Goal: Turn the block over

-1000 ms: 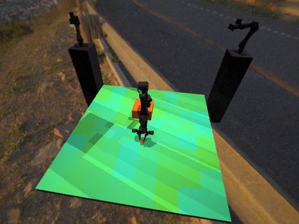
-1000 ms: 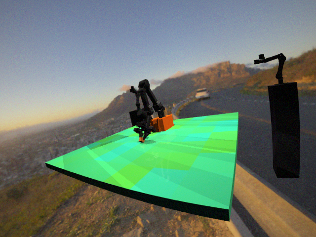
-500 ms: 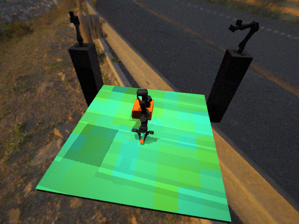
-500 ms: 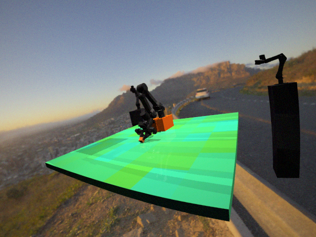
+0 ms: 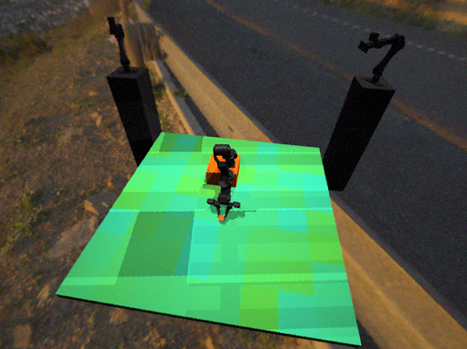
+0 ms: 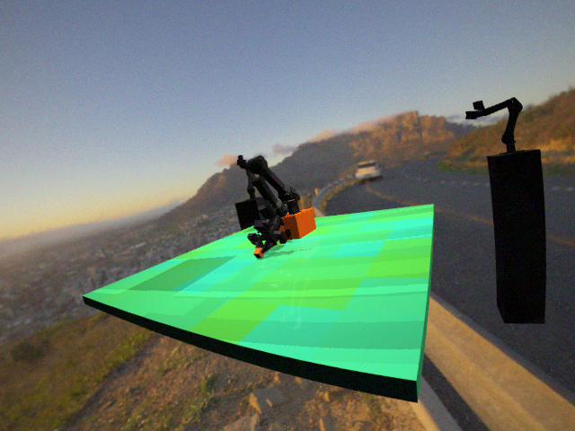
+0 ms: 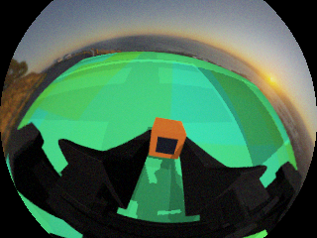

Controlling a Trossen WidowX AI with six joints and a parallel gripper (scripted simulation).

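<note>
Right now the orange block is 1 cm behind my gripper tip.
</note>
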